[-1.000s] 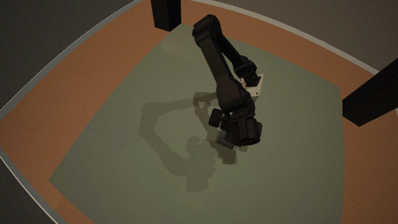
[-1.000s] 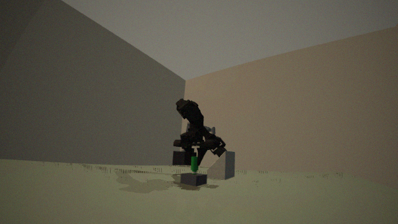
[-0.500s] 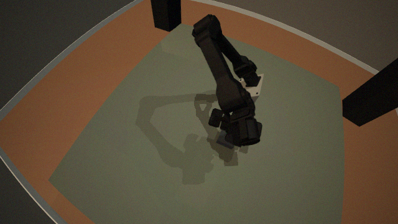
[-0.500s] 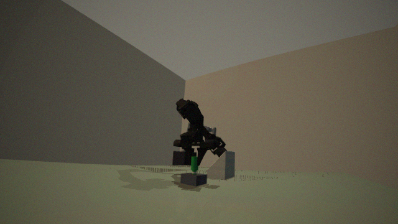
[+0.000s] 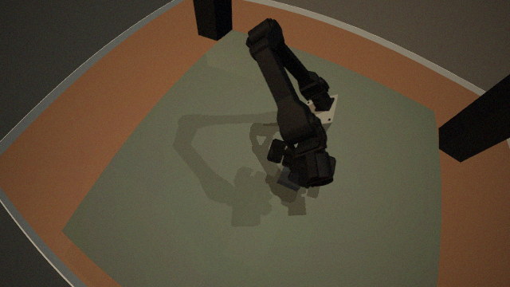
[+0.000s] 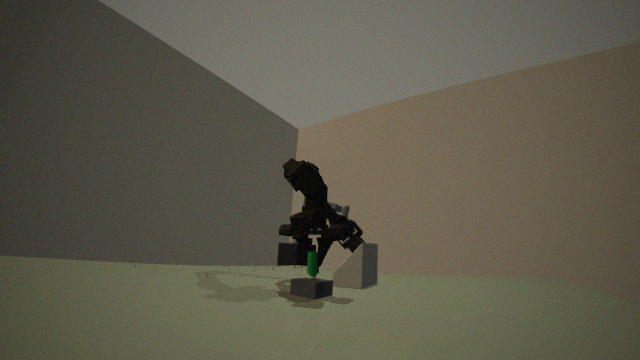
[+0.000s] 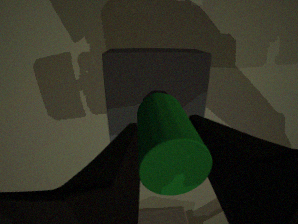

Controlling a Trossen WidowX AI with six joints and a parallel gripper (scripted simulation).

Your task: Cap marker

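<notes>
My gripper tip is right at the green marker. The rest, counted from my gripper tip: holder block 50 mm below; then green cap 10 mm above.
</notes>
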